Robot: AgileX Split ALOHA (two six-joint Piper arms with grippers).
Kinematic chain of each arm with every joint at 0, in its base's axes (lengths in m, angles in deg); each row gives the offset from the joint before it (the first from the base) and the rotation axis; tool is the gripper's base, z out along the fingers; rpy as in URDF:
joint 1: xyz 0 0 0.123 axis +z
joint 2: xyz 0 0 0 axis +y
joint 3: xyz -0.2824 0 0.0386 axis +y
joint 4: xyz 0.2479 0 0.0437 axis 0.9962 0 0.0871
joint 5: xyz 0 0 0 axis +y
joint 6: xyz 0.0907 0 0.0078 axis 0.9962 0 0.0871
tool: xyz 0 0 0 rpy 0 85 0
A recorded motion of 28 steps. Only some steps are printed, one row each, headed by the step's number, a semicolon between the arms.
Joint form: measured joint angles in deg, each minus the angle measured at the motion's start. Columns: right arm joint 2, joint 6, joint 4, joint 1, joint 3, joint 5; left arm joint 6, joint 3, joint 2, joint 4, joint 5, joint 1.
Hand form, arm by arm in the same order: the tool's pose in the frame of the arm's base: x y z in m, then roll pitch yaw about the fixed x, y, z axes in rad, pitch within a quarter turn. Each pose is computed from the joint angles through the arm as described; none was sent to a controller.
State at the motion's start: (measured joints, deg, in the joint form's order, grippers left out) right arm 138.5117 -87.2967 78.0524 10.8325 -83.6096 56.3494; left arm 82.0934 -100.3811 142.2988 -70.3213 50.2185 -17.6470
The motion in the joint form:
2: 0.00 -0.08 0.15 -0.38 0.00 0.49; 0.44 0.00 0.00 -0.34 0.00 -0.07
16: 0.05 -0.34 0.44 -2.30 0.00 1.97; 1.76 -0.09 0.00 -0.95 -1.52 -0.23
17: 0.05 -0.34 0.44 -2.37 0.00 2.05; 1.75 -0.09 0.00 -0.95 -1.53 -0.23
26: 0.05 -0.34 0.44 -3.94 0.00 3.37; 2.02 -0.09 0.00 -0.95 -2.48 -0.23
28: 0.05 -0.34 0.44 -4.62 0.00 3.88; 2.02 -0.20 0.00 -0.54 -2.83 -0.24
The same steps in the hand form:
2: 0.4147 0.1524 0.0554 2.2958 0.6483 -2.7318; 0.4498 -0.2131 0.0786 -2.5584 0.7895 2.4697
16: 0.4182 0.1396 0.0566 2.2687 0.6508 -2.7669; 0.4519 -0.2139 0.0788 -2.5924 0.8091 2.4554
17: 0.4182 0.1391 0.0567 2.2673 0.6508 -2.7681; 0.4519 -0.2139 0.0788 -2.5924 0.8090 2.4556
26: 0.4205 0.1285 0.0580 2.2449 0.6502 -2.7946; 0.4533 -0.2133 0.0784 -2.6122 0.8129 2.4510
28: 0.4214 0.1238 0.0584 2.2362 0.6500 -2.8061; 0.4538 -0.2131 0.0784 -2.6267 0.8131 2.4407

